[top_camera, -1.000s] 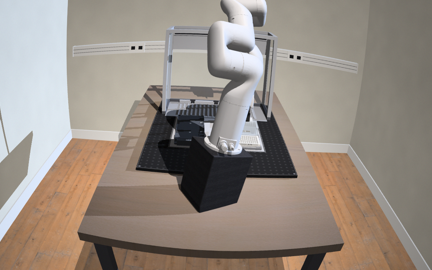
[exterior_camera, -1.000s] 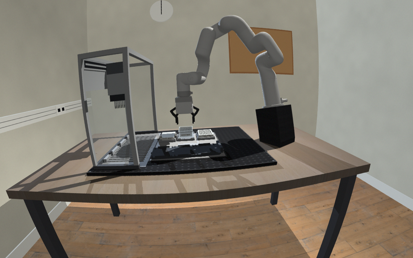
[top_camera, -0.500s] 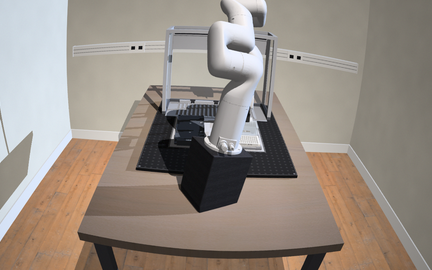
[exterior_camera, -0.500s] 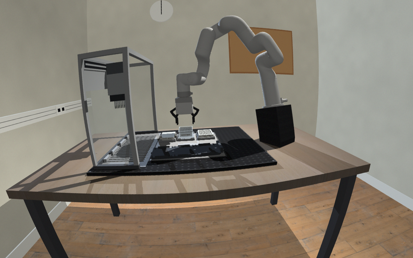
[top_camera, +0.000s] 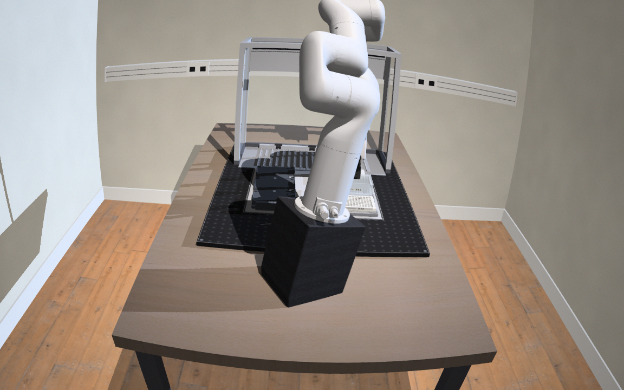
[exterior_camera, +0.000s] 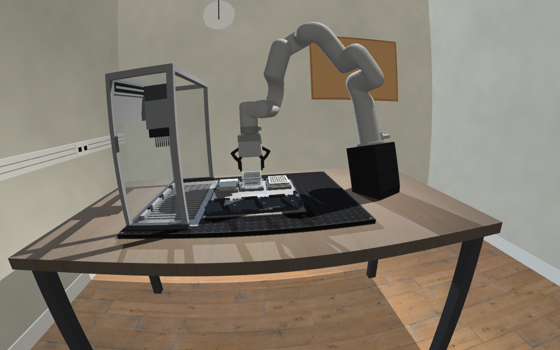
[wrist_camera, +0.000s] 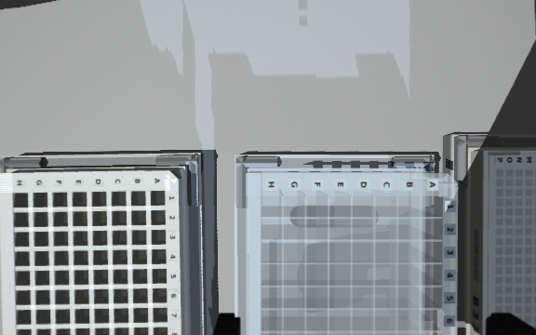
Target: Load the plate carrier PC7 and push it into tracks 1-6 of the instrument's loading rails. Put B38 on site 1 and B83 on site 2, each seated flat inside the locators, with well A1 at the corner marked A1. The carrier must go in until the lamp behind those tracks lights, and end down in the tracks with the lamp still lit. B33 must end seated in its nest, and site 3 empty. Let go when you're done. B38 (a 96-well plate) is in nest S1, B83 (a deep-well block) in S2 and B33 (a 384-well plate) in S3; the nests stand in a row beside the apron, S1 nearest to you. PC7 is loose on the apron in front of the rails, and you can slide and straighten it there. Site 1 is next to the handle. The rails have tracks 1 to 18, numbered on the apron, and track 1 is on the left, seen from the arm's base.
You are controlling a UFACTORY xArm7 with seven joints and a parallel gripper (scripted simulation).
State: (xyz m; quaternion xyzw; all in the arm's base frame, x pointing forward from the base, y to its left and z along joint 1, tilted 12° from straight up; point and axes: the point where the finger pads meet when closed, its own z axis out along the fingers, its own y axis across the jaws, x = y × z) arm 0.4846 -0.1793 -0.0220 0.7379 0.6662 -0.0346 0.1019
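My gripper is now 8 cm above the nest S2. Round my hand: 96-well plate B38 (11 cm behind, 1 cm to the left, 6 cm below); plate carrier PC7 (3 cm ahead, 25 cm to the left, 7 cm below); nest S1 (11 cm behind, 1 cm to the left, 8 cm below).
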